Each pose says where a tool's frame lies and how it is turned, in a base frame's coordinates. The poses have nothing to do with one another.
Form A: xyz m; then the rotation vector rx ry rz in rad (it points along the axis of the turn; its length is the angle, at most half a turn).
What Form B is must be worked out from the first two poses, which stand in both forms.
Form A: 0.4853 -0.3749 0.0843 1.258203 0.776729 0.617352
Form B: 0.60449 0.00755 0.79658 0.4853; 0.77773 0.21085 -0.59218 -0.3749; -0.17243 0.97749 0.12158 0.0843; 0 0 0 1
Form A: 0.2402 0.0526 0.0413 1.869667 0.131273 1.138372
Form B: 0.56780 -0.34108 0.74917 0.2402; 0.50265 -0.57707 -0.64369 0.0526; 0.65188 0.74206 -0.15622 0.0413; 0 0 0 1
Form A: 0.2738 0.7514 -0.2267 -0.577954 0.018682 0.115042
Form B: 0.99340 -0.11374 -0.01467 0.2738; 0.10325 0.83134 0.54609 0.7514; -0.04991 -0.54400 0.83760 -0.2267; 0 0 0 1
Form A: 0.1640 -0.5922 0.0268 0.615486 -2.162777 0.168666
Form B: -0.51044 -0.48521 -0.70994 0.1640; -0.36928 0.86928 -0.32860 -0.5922; 0.77658 0.09444 -0.62290 0.0268; 0 0 0 1
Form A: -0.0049 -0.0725 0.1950 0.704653 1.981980 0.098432
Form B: -0.34080 0.43531 0.83328 -0.0049; 0.51573 0.82764 -0.22144 -0.0725; -0.78605 0.35429 -0.50656 0.1950; 0 0 0 1
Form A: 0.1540 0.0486 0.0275 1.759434 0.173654 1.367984
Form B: 0.38478 -0.38285 0.83987 0.1540; 0.58055 -0.60701 -0.54268 0.0486; 0.71757 0.69639 -0.01131 0.0275; 0 0 0 1
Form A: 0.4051 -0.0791 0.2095 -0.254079 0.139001 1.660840
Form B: -0.08953 -0.99247 -0.08362 0.4051; 0.96476 -0.10727 0.24026 -0.0791; -0.24742 -0.05916 0.96710 0.2095; 0 0 0 1
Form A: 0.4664 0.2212 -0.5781 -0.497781 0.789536 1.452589
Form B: -0.05916 -0.98340 0.17155 0.4664; 0.67882 0.08637 0.72921 0.2212; -0.73192 0.15960 0.66243 -0.5781; 0 0 0 1
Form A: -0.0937 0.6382 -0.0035 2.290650 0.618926 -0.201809
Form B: 0.87111 0.48957 0.03851 -0.0937; 0.37278 -0.60817 -0.70083 0.6382; -0.31969 0.62485 -0.71229 -0.0035; 0 0 0 1
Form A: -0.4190 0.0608 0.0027 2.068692 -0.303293 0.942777
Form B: 0.69021 -0.50646 0.51682 -0.4190; 0.11013 -0.63239 -0.76678 0.0608; 0.71518 0.58616 -0.38071 0.0027; 0 0 0 1
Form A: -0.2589 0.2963 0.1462 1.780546 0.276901 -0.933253
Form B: 0.66803 0.58512 -0.45976 -0.2589; -0.23968 -0.41573 -0.87734 0.2963; -0.70448 0.69628 -0.13748 0.1462; 0 0 0 1
